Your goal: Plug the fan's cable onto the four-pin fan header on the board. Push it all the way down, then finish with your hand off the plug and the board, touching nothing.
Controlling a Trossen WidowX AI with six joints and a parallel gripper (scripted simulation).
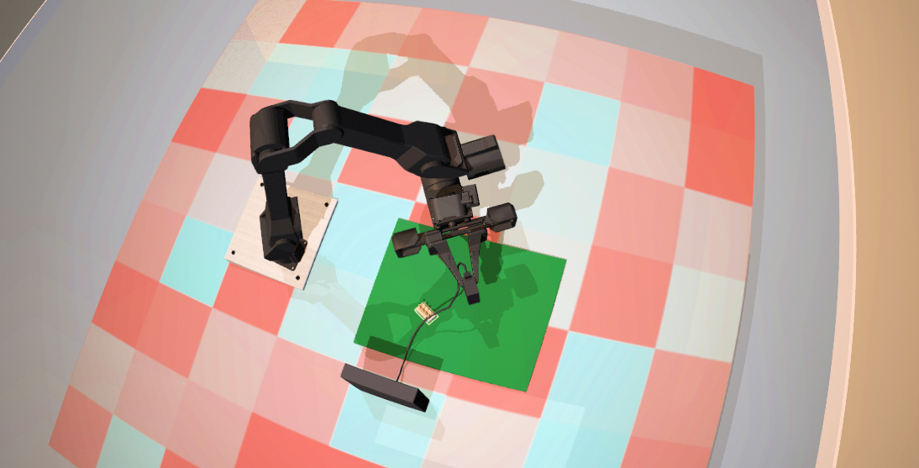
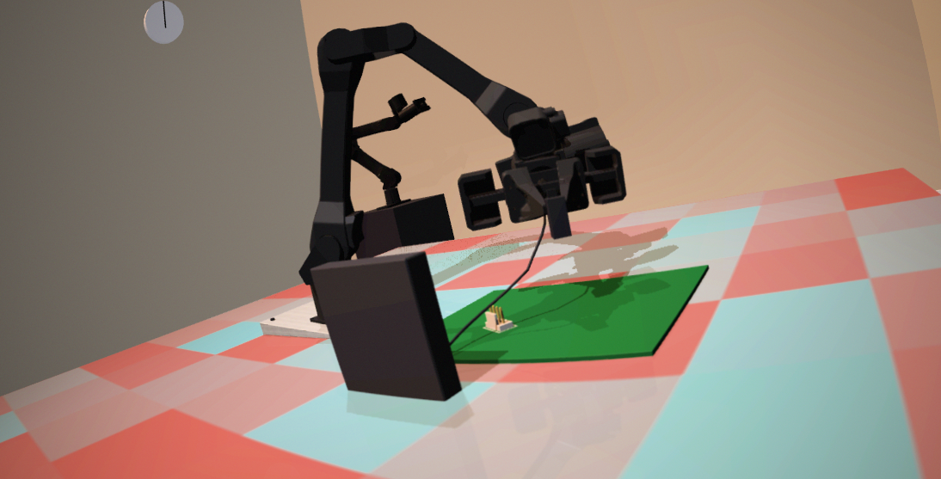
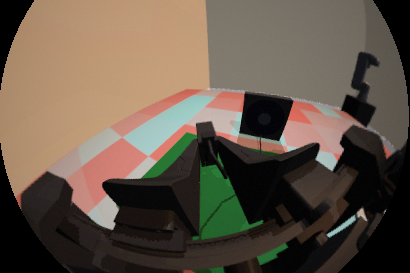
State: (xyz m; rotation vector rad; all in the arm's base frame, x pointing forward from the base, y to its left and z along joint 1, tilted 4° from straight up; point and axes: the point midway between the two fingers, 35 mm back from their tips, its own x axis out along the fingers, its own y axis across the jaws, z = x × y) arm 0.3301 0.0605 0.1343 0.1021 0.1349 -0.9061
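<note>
The green board is 3 cm behind my gripper tip and 13 cm below it. From my gripper tip the other things lie so: four-pin fan header (7 cm behind, 4 cm to the right, 11 cm below); then black plug (1 cm below); then black fan (6 cm behind, 19 cm to the right, 5 cm below).
</note>
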